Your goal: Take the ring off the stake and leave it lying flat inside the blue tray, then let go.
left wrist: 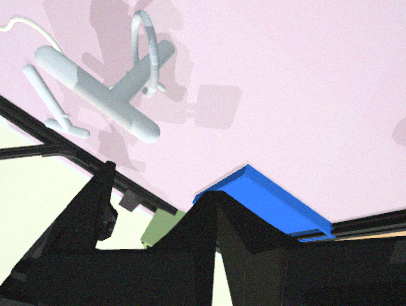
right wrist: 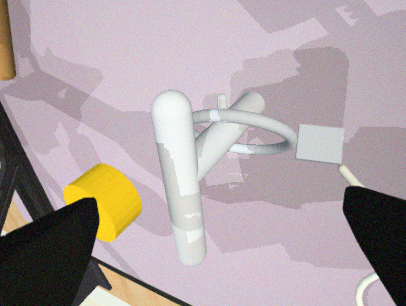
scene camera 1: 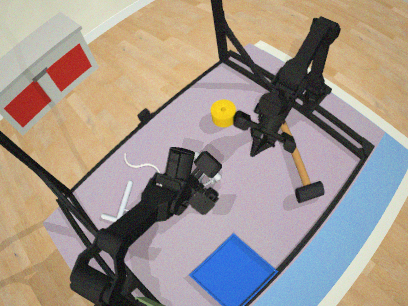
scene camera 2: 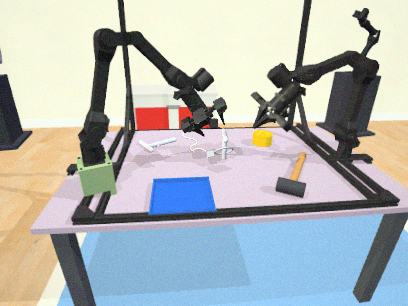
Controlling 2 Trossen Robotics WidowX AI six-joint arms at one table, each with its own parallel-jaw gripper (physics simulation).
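Pixels of known places: left gripper, fingertip midpoint: [left wrist: 214,199] [scene camera 1: 251,156] [scene camera 2: 253,128]; right gripper, fingertip midpoint: [left wrist: 105,169] [right wrist: 222,204] [scene camera 1: 202,179] [scene camera 2: 214,130]; left arm's base at its link origin: [scene camera 1: 311,99] [scene camera 2: 342,156]; right arm's base at its link origin: [scene camera 2: 93,160].
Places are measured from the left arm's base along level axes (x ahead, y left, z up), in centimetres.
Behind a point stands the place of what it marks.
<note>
A pale grey ring [scene camera 2: 232,149] {z 2.0, x 38.9, y -26.1 cm} [left wrist: 154,57] {z 3.5, x 39.7, y -25.5 cm} [right wrist: 259,118] {z 3.2, x 45.2, y -27.3 cm} sits around the white upright stake [scene camera 2: 224,139] {z 8.6, x 45.0, y -23.9 cm} [left wrist: 111,101] {z 8.5, x 41.3, y -27.0 cm} [right wrist: 177,158] {z 9.0, x 43.6, y -26.2 cm}, low near the stake's foot. My right gripper [scene camera 1: 197,166] [scene camera 2: 212,127] {z 11.7, x 47.5, y -27.4 cm} [right wrist: 222,204] {z 11.7, x 47.5, y -27.4 cm} is open and empty. It hovers above and just behind the stake, with a finger on either side in the right wrist view. In scene camera 1 it hides most of the ring. The blue tray [scene camera 1: 233,270] {z -1.3, x 69.3, y -11.4 cm} [scene camera 2: 181,194] {z -1.3, x 70.1, y -12.2 cm} [left wrist: 268,203] {z -1.3, x 66.0, y -9.8 cm} lies empty near the front edge. My left gripper [scene camera 1: 255,154] {z 14.7, x 38.2, y -15.6 cm} [scene camera 2: 258,124] {z 14.7, x 38.2, y -15.6 cm} [left wrist: 214,199] {z 14.7, x 38.2, y -15.6 cm} is shut and empty, held in the air to the right of the yellow cylinder.
A yellow cylinder [scene camera 1: 223,113] {z 3.1, x 18.5, y -30.9 cm} [scene camera 2: 262,138] {z 2.3, x 19.9, y -28.3 cm} [right wrist: 107,197] {z 1.8, x 21.1, y -30.4 cm} stands behind the stake. A hammer [scene camera 1: 300,164] {z 1.6, x 30.1, y -0.1 cm} [scene camera 2: 294,179] {z 1.6, x 35.0, y 3.5 cm} lies at the right. A white T-shaped piece [scene camera 1: 122,203] {z 0.0, x 59.9, y -53.9 cm} [scene camera 2: 155,143] {z -0.2, x 62.2, y -53.0 cm}, a white cord [scene camera 1: 139,165] {z -1.3, x 44.2, y -54.4 cm} [scene camera 2: 192,142] {z -1.3, x 46.2, y -45.2 cm} and a small grey square [scene camera 2: 210,153] {z -0.2, x 46.3, y -31.5 cm} [right wrist: 319,144] {z -0.2, x 46.4, y -31.5 cm} lie left of the stake. A green block [scene camera 2: 96,177] {z 5.8, x 93.2, y -24.4 cm} carries the right arm's base.
</note>
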